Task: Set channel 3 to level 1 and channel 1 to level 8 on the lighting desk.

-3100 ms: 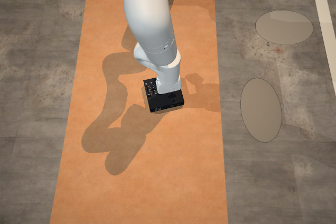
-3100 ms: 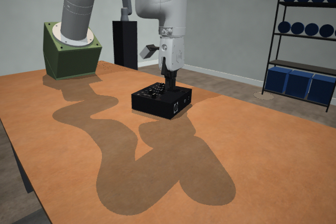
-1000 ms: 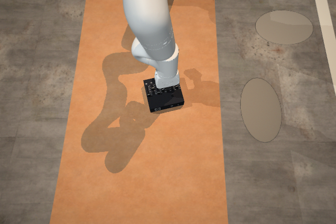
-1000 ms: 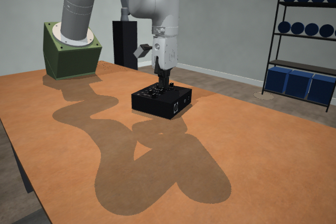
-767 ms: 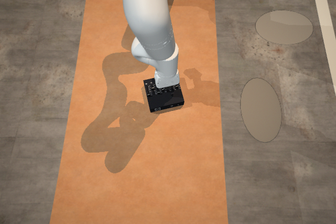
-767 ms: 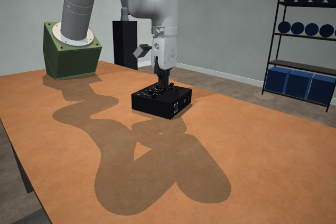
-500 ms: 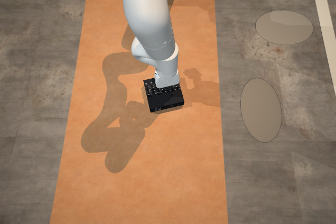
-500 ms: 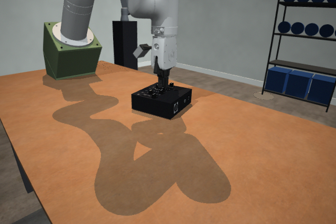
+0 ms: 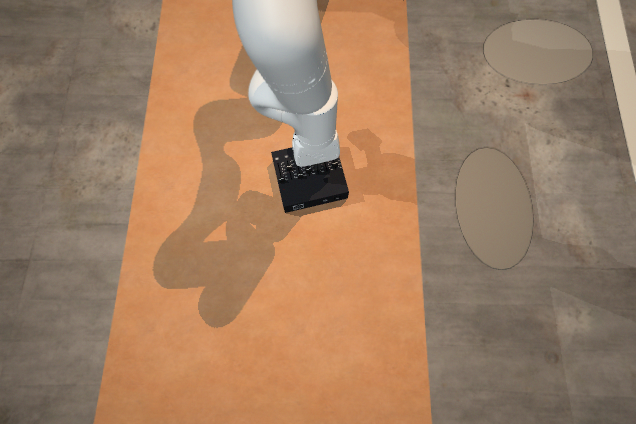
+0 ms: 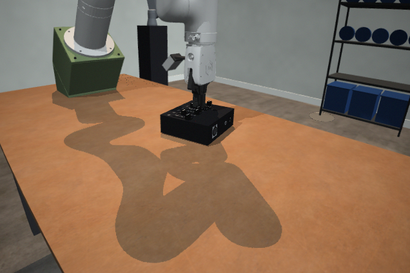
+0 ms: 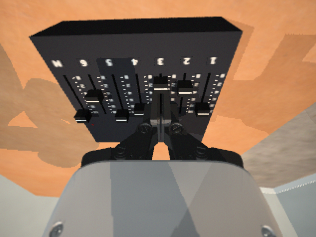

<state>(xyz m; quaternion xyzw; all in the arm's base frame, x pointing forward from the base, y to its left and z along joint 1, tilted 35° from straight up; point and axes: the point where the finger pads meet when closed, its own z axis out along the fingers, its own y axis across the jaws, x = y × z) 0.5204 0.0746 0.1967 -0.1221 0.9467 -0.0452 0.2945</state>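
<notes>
Right now the channel 3 cap is 20 mm below my hand, 20 mm behind it and 10 mm to the right of it. Also, from my hand: channel 2 cap (20 mm to the left, 20 mm below, 20 mm behind); then channel 1 cap (50 mm to the left, 20 mm below).
</notes>
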